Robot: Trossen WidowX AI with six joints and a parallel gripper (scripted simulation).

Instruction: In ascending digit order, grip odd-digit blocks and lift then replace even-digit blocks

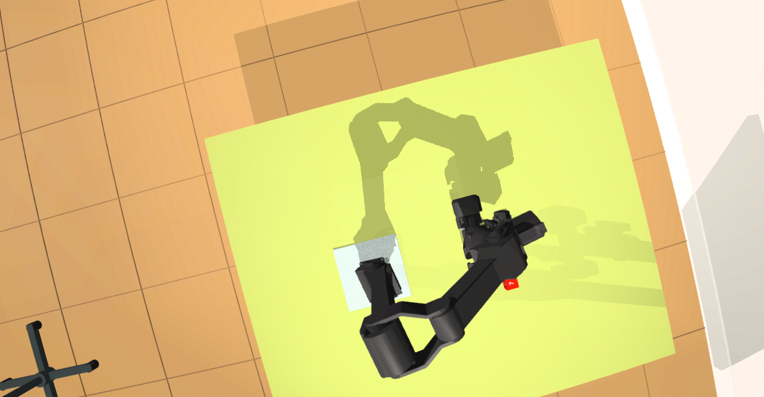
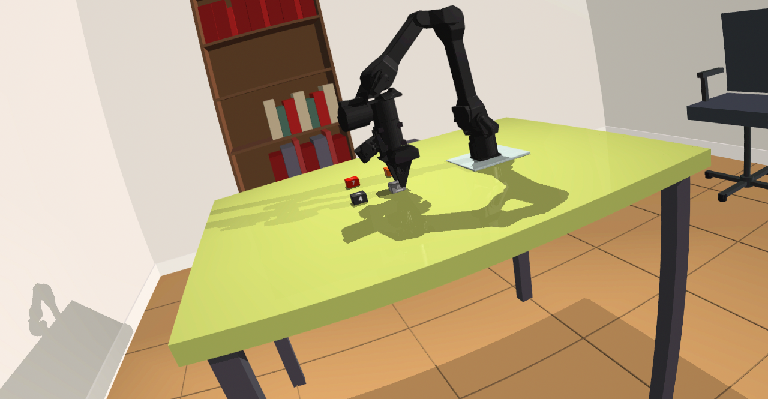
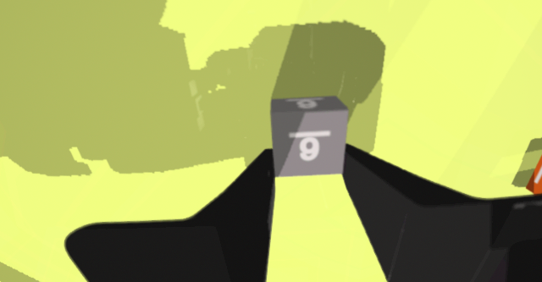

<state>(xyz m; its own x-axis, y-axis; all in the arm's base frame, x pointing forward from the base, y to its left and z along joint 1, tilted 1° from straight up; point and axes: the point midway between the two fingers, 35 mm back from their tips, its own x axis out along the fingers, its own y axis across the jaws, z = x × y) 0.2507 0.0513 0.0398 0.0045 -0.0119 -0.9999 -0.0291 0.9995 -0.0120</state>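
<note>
My gripper tip is 1 cm short of the grey block. Also, from my gripper tip: red block: 9 cm ahead, 16 cm to the right; then black block: 10 cm ahead; then orange block: 2 cm behind, 16 cm to the right.
</note>
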